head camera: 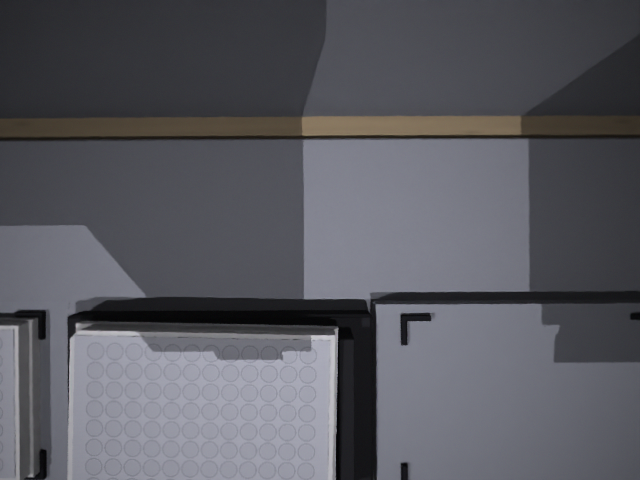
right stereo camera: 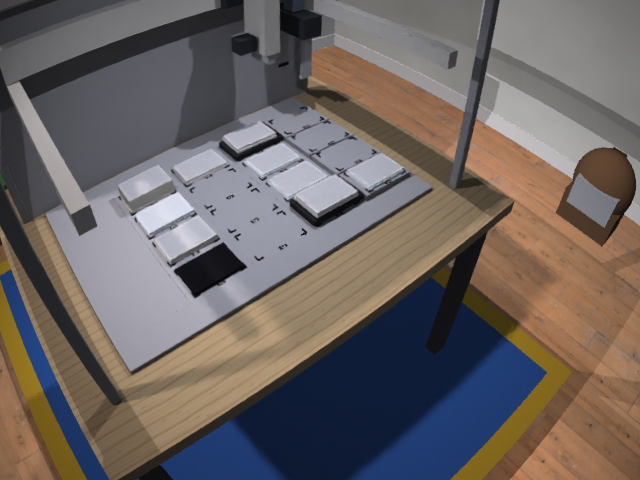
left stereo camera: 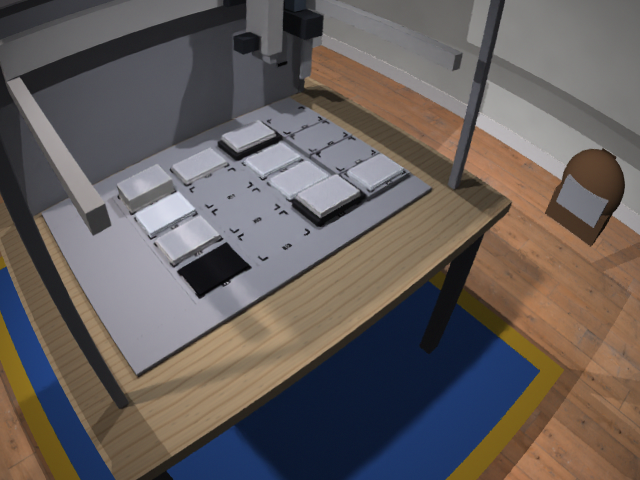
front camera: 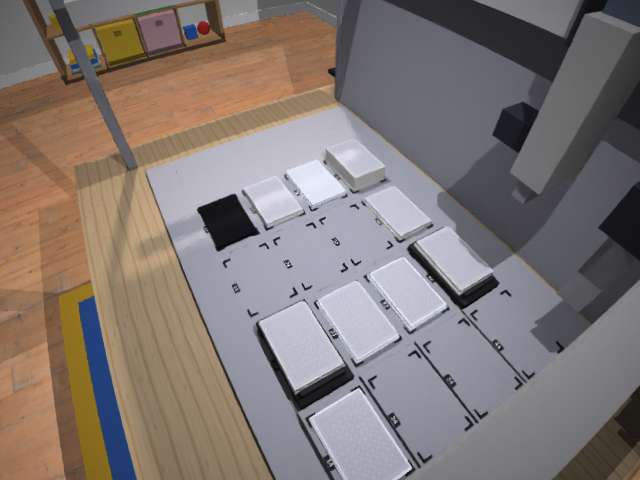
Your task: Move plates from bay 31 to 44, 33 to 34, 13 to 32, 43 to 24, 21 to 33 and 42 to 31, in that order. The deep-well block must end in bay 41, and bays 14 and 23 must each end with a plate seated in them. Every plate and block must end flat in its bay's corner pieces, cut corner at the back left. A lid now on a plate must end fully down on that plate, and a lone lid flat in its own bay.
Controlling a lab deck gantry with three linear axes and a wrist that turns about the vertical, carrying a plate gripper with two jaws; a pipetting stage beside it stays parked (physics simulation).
Labels:
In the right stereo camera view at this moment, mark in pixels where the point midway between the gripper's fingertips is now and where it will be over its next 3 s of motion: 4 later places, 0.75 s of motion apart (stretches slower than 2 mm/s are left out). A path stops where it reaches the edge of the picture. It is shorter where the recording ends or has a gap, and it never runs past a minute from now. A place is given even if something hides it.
My gripper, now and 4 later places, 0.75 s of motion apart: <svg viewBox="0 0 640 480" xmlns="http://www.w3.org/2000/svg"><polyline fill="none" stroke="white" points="293,71 274,106 276,162 271,158 230,127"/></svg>

